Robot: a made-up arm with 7 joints. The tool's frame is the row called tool.
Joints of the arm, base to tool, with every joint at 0 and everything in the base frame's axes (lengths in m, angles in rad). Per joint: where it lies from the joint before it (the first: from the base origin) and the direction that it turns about. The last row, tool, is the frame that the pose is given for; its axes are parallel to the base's.
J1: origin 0 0 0 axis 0 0.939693 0.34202
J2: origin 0 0 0 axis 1 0 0
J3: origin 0 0 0 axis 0 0 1
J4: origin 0.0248 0 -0.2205 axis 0 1 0
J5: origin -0.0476 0 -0.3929 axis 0 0 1
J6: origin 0 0 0 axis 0 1 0
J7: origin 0 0 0 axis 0 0 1
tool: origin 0 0 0
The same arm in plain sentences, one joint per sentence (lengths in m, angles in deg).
The arm has seven revolute joints in a row. What follows holds with every joint at zero, and every direction is one of the base frame's. The first joint lies at the same point as the base frame's origin and rotates about the direction (0, 0.9397, 0.342). The second joint lies at the same point as the first joint and rotates about +x. The third joint lies at the same point as the second joint and rotates about +z. The fourth joint lies 0.0248 m along +x and 0.2205 m along -z from the third joint and rotates about +y. The fifth joint lies 0.0476 m along -x and 0.3929 m along -z from the fourth joint and rotates about +z. The sixth joint lies at the same point as the fifth joint and rotates about +y. The seventh joint lies at the same point as the sixth joint and rotates about +z. The tool frame, which is the frame that the pose is given for, lies at the same point as the seventh joint; its axes are parallel to the base frame's.
